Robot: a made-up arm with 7 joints.
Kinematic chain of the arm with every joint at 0, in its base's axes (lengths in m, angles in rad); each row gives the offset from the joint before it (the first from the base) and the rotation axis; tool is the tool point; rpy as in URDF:
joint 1: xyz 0 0 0.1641 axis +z
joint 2: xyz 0 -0.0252 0.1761 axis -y
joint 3: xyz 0 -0.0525 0.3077 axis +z
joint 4: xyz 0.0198 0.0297 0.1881 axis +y
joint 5: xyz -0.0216 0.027 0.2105 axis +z
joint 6: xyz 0 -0.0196 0.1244 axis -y
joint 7: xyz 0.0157 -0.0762 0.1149 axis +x
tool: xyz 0 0 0 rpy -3.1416 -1.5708 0
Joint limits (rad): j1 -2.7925..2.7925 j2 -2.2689..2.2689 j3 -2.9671..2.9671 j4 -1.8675..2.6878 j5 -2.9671..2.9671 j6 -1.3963..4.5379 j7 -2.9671..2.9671
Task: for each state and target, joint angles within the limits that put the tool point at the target. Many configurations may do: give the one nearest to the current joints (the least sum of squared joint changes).
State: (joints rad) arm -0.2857 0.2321 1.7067 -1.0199 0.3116 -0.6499 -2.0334
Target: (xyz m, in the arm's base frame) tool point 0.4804 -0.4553 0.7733
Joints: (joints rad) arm -0.0980 -0.5842 2.0449 -1.3602 0.1700 -0.5419 -2.0334
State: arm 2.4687 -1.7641 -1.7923 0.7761 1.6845 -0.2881 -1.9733
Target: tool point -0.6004 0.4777 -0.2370
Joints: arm 2.7925 -2.1307 -1.6623 0.1686 1.8073 -0.2103 -1.9733
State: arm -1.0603 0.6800 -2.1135 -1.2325 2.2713 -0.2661 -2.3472
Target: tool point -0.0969 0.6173 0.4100
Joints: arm -0.7839 1.5466 -1.3709 -1.6158 2.2478 -0.1835 -2.3472
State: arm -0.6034 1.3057 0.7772 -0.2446 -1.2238 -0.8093 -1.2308
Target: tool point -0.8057 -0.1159 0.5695
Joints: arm -0.2607 1.1277 0.8605 -0.5714 -1.2743 -0.9924 -1.2308
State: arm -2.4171 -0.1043 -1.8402 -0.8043 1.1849 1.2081 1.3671
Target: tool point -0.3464 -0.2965 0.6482
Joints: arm -2.7925 -0.4063 -2.6709 -1.6413 0.8795 1.3911 1.3671
